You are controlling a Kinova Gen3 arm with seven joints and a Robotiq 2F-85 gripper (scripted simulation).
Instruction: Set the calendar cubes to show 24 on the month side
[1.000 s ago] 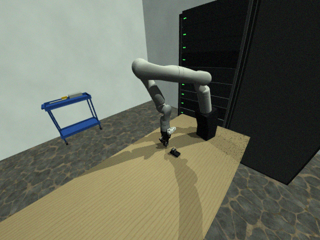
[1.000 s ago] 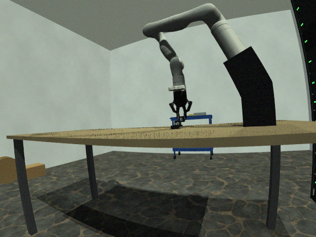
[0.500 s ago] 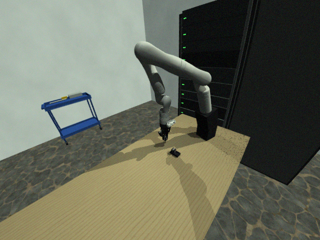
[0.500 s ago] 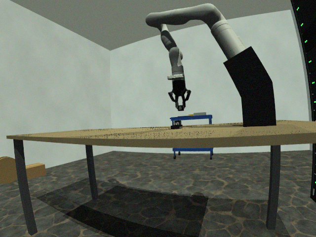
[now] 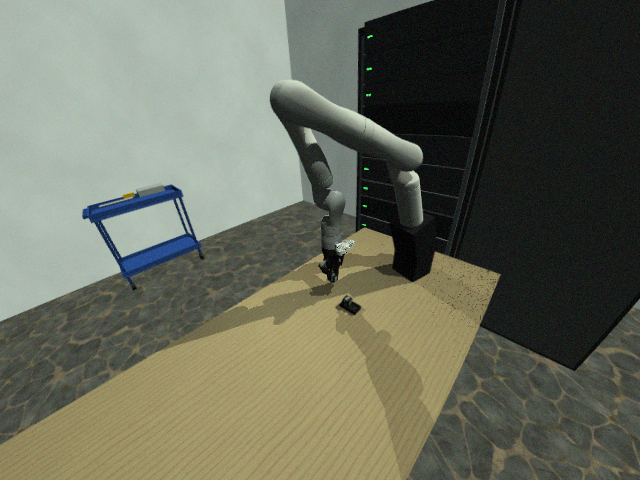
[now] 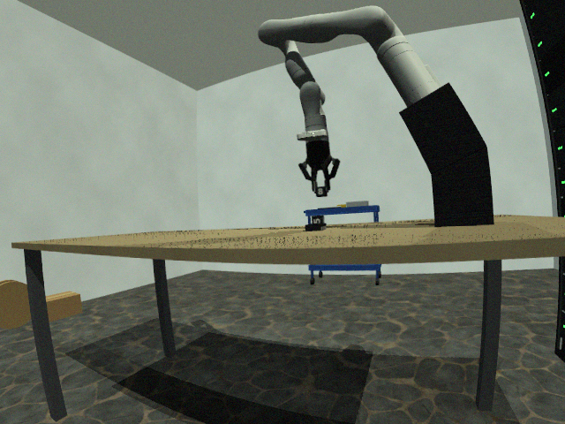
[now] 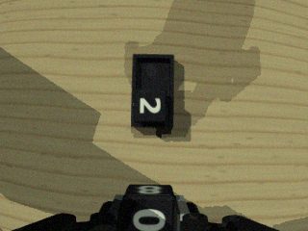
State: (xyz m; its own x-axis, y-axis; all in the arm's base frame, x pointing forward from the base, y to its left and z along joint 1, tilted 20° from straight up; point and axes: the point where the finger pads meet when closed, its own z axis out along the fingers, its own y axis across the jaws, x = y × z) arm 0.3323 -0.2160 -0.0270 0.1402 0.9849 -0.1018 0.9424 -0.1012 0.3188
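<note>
Right now my hand is 100 mm above the black date cube, 70 mm to the right of it and 10 mm short of it. The rest, counted from my hand: black tray (120 mm below, 90 mm to the left, 10 mm ahead); then black cube (20 mm below).
</note>
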